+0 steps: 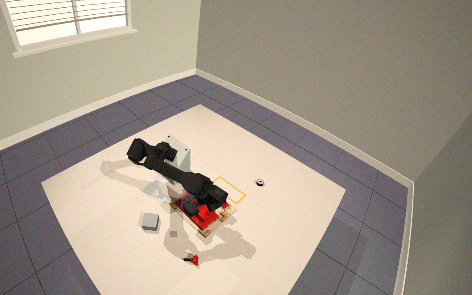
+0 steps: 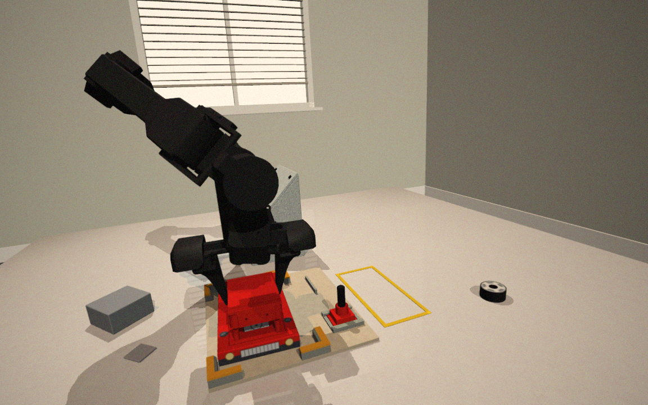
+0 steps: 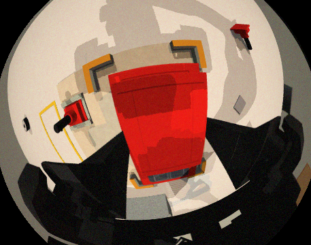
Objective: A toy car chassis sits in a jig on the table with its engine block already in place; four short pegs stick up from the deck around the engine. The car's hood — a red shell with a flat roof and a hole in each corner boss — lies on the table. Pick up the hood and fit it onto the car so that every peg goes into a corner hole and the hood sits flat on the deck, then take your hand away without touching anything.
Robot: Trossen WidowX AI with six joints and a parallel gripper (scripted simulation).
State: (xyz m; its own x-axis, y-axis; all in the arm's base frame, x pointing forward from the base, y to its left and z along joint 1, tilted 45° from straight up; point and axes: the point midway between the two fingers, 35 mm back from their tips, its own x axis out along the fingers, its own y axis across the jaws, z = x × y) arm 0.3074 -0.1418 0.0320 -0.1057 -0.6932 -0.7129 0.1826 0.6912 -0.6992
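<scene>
My gripper tip is now 3 cm above the grey engine block. Round my gripper tip: small grey plate: 4 cm behind, 16 cm to the right, 6 cm below; red hood: right at my gripper tip.
</scene>
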